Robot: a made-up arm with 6 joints.
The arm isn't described. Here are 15 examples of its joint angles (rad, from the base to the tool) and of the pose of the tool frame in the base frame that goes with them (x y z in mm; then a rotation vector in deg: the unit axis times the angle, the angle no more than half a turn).
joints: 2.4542 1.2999 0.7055 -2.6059 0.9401 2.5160
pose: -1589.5 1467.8 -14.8 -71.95 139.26 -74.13
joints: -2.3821 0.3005 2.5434 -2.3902 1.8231 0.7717
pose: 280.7 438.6 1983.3 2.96 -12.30 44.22
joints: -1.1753 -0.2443 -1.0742 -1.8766 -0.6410 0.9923
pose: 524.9 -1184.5 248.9 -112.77 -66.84 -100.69
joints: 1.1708 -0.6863 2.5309 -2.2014 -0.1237 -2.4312
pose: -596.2 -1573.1 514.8 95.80 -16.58 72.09
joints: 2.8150 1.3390 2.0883 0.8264 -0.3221 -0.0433
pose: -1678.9 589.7 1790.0 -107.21 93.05 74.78
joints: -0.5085 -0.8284 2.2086 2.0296 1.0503 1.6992
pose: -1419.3 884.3 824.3 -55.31 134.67 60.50
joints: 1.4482 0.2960 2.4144 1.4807 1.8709 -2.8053
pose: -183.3 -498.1 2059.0 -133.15 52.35 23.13
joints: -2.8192 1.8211 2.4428 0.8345 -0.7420 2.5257
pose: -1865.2 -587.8 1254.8 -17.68 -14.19 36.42
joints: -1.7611 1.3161 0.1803 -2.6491 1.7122 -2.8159
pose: -417.2 -1582.9 -525.1 -34.81 -16.38 -24.35
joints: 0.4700 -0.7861 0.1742 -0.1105 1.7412 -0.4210
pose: 120.6 -30.3 2221.5 -30.72 4.35 91.21
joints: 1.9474 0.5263 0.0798 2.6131 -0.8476 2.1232
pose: -612.4 1868.5 739.6 23.78 -78.76 -66.99
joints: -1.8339 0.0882 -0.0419 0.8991 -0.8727 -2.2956
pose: -511.3 -1632.4 1144.8 109.85 -59.88 54.50
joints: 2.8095 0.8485 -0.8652 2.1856 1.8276 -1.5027
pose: -719.4 111.8 -416.0 74.49 35.62 100.69
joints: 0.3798 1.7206 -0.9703 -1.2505 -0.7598 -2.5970
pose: -184.5 -41.9 -537.8 109.46 -86.60 -9.35
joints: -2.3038 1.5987 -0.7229 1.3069 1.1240 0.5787
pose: -39.3 -296.4 -807.8 -122.27 -118.08 -33.87
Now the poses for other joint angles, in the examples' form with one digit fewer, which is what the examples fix.
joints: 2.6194 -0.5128 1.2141 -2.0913 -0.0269 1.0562
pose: 621 -295 2418 72.0 5.3 -88.2
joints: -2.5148 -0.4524 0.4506 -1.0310 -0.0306 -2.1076
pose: -457 -352 2374 -5.4 30.0 88.1
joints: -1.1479 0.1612 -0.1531 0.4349 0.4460 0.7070
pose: 797 -1681 1015 100.1 96.8 -74.4
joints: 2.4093 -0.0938 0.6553 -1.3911 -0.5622 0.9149
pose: -735 627 2319 122.6 -57.2 -58.1
